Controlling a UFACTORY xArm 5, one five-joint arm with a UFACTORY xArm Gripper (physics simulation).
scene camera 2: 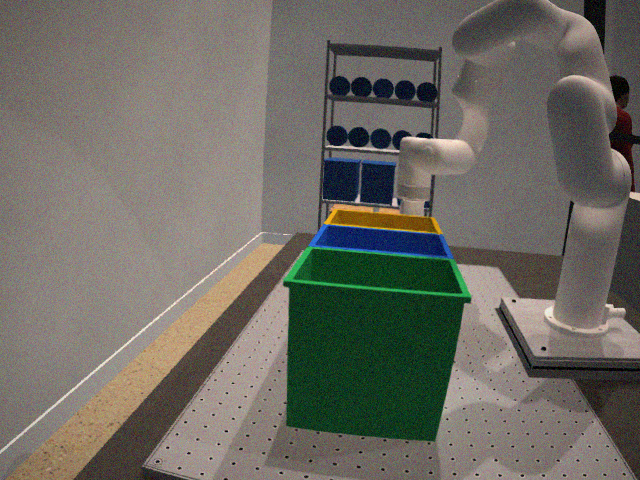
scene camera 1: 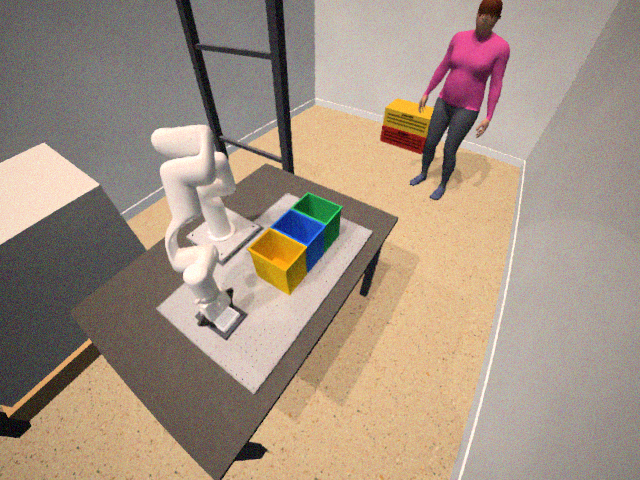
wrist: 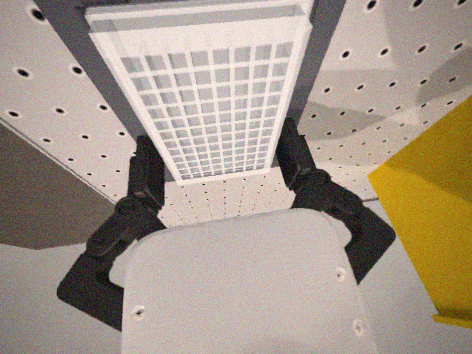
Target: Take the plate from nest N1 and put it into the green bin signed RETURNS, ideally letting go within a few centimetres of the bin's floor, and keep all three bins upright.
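Note:
A clear-white gridded plate (scene camera 1: 226, 318) (wrist: 215, 100) lies flat in a dark nest (scene camera 1: 235, 327) (wrist: 315, 50) near the board's left end in scene camera 1's view. My gripper (scene camera 1: 216, 307) (wrist: 218, 139) is open and empty, its black fingers on either side of the plate's near end in the wrist view, apart from its long edges. In scene camera 2's view the bins hide the fingers and plate. The green bin (scene camera 1: 333, 229) (scene camera 2: 367, 361) stands upright at the far end of the bin row. No nest label or RETURNS sign is readable.
A blue bin (scene camera 1: 315, 254) (scene camera 2: 382, 241) and a yellow bin (scene camera 1: 279, 269) (scene camera 2: 385, 220) (wrist: 425, 205) stand upright in line with the green one. The yellow bin is nearest the nest. A person (scene camera 1: 470, 72) stands on the floor beyond the table (scene camera 1: 155, 382).

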